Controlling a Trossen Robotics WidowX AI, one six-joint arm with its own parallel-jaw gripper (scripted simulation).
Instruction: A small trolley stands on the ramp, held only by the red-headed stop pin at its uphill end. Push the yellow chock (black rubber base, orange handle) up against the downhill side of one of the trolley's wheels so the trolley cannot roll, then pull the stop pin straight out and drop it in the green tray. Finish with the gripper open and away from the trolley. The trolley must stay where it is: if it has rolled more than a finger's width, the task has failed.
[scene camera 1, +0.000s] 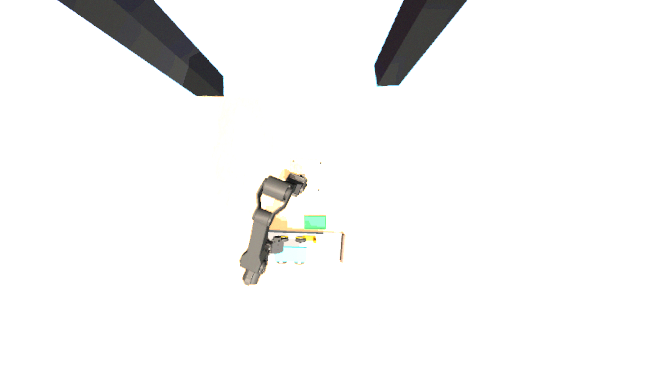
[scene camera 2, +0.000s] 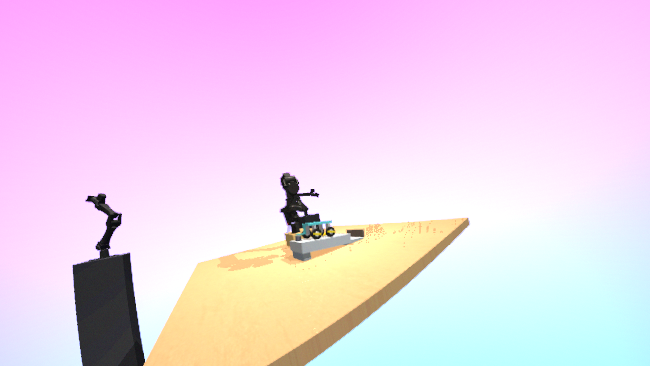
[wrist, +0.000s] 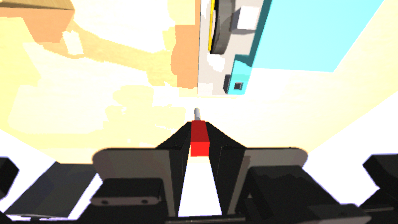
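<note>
There is a red-headed stop pin here, and my gripper (wrist: 197, 125) is holding it.
</note>
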